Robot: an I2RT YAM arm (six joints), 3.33 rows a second.
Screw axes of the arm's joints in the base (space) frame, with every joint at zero. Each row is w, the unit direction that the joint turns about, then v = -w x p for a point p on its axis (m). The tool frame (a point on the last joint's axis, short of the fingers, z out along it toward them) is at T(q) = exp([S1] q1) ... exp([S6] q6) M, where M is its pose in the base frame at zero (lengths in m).
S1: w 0 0 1 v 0 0 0
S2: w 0 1 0 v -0.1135 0 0.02
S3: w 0 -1 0 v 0.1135 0 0.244
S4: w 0 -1 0 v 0.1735 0 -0.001
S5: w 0 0 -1 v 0 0.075 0
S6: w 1 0 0 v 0 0.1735 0
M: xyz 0.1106 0 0.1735 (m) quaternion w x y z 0.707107 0 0.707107 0
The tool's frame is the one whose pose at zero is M.
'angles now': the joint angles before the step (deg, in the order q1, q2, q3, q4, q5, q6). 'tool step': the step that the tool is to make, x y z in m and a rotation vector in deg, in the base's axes. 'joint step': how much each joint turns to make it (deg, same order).
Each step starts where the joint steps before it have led.
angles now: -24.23, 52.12, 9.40, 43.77, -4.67, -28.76
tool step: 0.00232, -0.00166, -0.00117, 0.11, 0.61, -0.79
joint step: -0.03, 1.31, 0.36, 0.34, 0.76, -0.16
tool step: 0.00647, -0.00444, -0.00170, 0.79, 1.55, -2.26
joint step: 0.00, 3.06, 1.35, -0.02, 2.26, 0.10
